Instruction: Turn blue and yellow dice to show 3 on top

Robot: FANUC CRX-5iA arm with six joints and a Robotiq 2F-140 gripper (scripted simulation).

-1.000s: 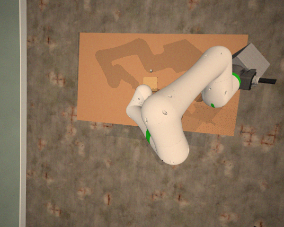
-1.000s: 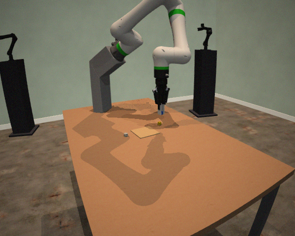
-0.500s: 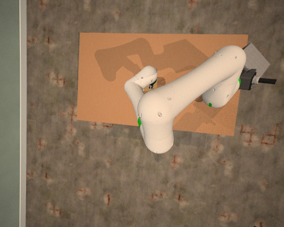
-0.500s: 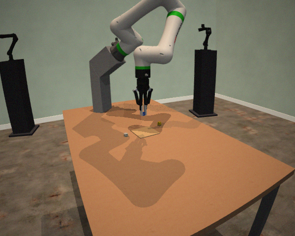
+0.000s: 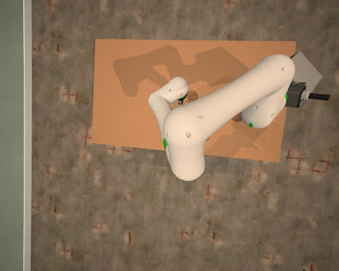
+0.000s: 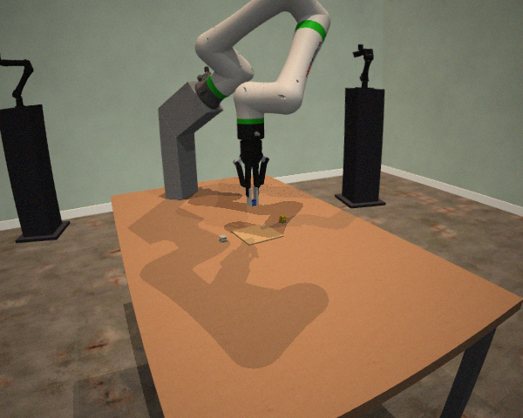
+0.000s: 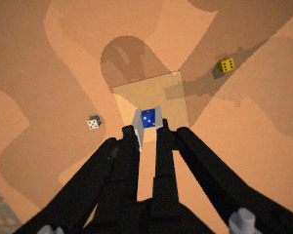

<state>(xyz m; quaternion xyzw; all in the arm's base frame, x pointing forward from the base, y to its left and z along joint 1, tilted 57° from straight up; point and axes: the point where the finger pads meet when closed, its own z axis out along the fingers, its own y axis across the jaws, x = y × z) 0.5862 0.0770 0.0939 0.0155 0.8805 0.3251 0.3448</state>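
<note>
My gripper is now 3 cm short of the tan mat, 1 cm to the right of it and 13 cm above it. Also, from my hand: blue die 2 cm below; yellow die 7 cm behind, 13 cm to the left, 13 cm below; white die 6 cm ahead, 12 cm to the right, 13 cm below.
</note>
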